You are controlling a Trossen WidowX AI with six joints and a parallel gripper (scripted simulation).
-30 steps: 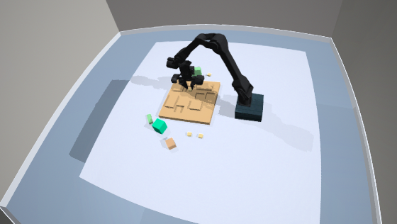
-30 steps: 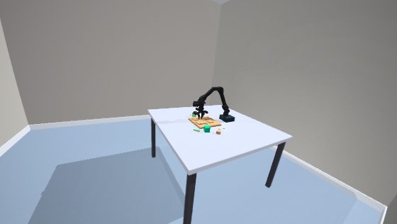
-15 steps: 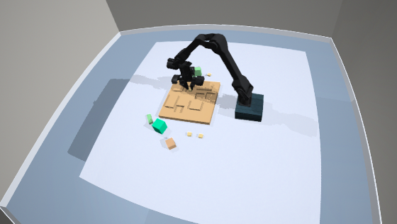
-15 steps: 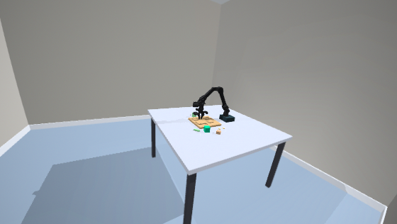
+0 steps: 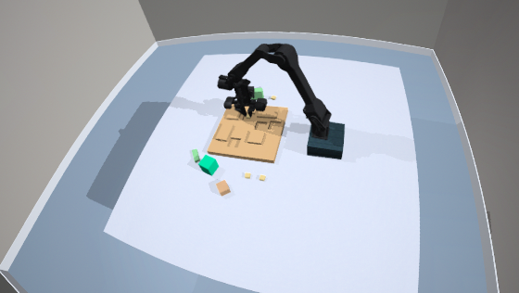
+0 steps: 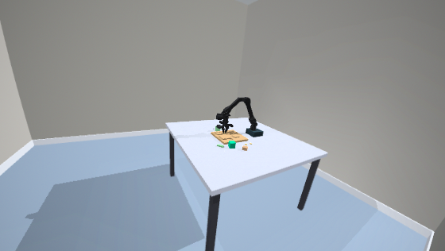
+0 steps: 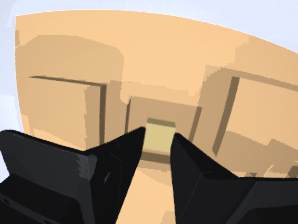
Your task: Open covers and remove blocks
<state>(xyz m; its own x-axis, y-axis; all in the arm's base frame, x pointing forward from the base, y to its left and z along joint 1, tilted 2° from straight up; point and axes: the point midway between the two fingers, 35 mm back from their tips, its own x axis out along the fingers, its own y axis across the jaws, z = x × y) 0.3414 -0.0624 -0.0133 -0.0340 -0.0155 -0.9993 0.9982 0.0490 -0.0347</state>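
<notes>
Right now the tan puzzle board is 20 mm behind my gripper tip and 50 mm to the left of it. From my gripper tip the other things lie so: tan cube: 20 mm behind, 370 mm to the left, 10 mm below; light green bar: 170 mm ahead, 250 mm to the left, 20 mm below; green cube: 70 mm ahead, 290 mm to the left.
</notes>
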